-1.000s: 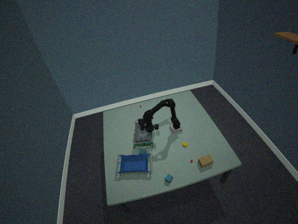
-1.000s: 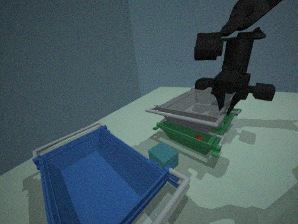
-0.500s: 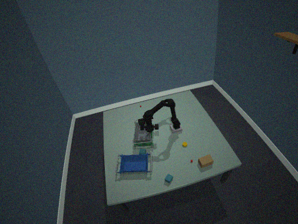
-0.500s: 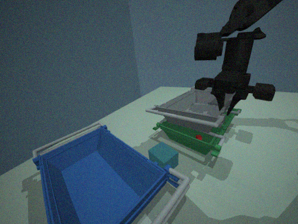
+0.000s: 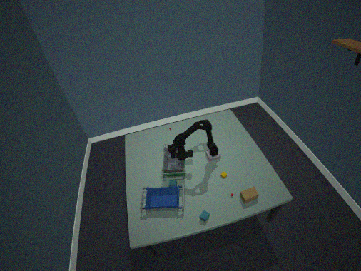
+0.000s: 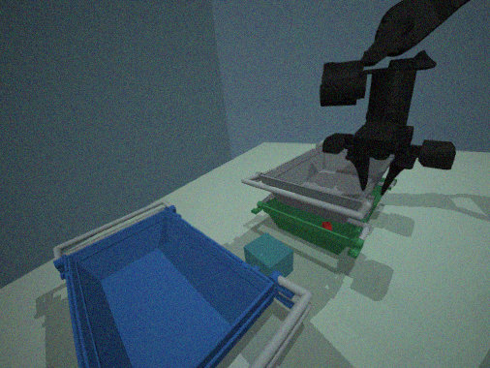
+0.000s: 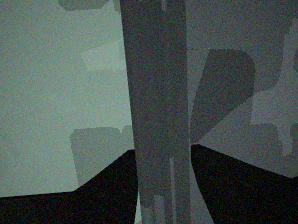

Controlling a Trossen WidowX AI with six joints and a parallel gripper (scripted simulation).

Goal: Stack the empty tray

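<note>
My gripper tip is 7 cm short of the grey tray, 2 cm to the left of it and 3 cm below it. The rest, counted from my gripper tip: brown box (37 cm behind, 52 cm to the left, 5 cm below); then yellow block (28 cm behind, 24 cm to the left, 7 cm below).
</note>
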